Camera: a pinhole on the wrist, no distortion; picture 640 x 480 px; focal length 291.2 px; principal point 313.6 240.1 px. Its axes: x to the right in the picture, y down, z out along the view. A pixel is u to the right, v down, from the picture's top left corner.
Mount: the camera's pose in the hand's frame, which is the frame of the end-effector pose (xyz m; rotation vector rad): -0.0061 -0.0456 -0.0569 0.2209 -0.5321 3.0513
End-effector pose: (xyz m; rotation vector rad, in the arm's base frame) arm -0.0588 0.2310 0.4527 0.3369 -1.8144 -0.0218
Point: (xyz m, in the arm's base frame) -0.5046 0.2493 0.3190
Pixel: 380 39
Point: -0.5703 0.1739 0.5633
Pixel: 215 54
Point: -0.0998 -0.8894 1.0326
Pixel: outside the picture
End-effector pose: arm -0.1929 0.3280 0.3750 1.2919 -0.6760 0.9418
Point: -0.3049 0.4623 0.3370
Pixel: behind the camera
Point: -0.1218 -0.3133 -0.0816
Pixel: 590 269
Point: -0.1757 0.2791 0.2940
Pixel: 594 175
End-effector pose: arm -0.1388 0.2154 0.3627 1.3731 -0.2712 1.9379
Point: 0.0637 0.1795 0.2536
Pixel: 577 292
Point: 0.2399 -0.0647 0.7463
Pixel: 282 92
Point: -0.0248 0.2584 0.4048
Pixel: 265 242
